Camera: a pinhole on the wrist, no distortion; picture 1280 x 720 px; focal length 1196.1 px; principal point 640.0 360.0 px. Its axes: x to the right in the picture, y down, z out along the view. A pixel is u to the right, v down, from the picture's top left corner.
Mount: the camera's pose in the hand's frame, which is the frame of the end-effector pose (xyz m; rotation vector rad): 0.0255 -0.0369 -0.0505 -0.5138 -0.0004 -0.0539
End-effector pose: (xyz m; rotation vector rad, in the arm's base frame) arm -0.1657 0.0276 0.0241 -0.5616 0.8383 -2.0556
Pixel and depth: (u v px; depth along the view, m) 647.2 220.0 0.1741
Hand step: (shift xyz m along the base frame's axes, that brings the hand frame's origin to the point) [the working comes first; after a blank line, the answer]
In the camera's frame: 0.0010 -0.0204 0.1741

0.0719 -0.0764 0.0553
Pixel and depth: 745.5 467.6 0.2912
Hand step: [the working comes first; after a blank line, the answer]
In the camera's frame: 0.0257 0.0262 0.2912

0.1578 -0.1709 0.0412
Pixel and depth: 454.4 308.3 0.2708
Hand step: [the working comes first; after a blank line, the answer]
In the camera's frame: -0.0420 -0.0117 0.2708

0.1760 -0.0960 0.0636
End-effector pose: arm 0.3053 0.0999 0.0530 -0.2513 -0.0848 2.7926
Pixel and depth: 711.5 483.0 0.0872
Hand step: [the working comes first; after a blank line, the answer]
In the camera's frame: 0.0052 0.0090 0.0872

-0.0382 -0.0025 0.0143
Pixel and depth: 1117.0 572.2 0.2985
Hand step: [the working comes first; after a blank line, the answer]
In the camera's frame: 0.1190 0.0530 0.2985

-0.2225 -0.0959 0.1440
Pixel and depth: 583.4 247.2 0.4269
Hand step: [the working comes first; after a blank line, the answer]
In the camera's frame: -0.0202 -0.0403 0.4269

-0.1156 -0.1377 0.3212
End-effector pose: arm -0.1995 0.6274 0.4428 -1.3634 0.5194 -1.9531
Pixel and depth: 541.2 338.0 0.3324
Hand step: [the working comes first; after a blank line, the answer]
In the camera's frame: -0.0275 -0.0061 0.3324

0.2614 -0.0704 0.0093
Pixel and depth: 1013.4 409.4 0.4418
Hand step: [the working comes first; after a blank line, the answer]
In the camera's frame: 0.1379 0.0182 0.4418

0.3259 -0.2328 0.1063
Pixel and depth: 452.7 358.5 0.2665
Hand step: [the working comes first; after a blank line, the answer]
In the camera's frame: -0.0417 -0.0003 0.2665

0.2003 -0.0451 -0.0050
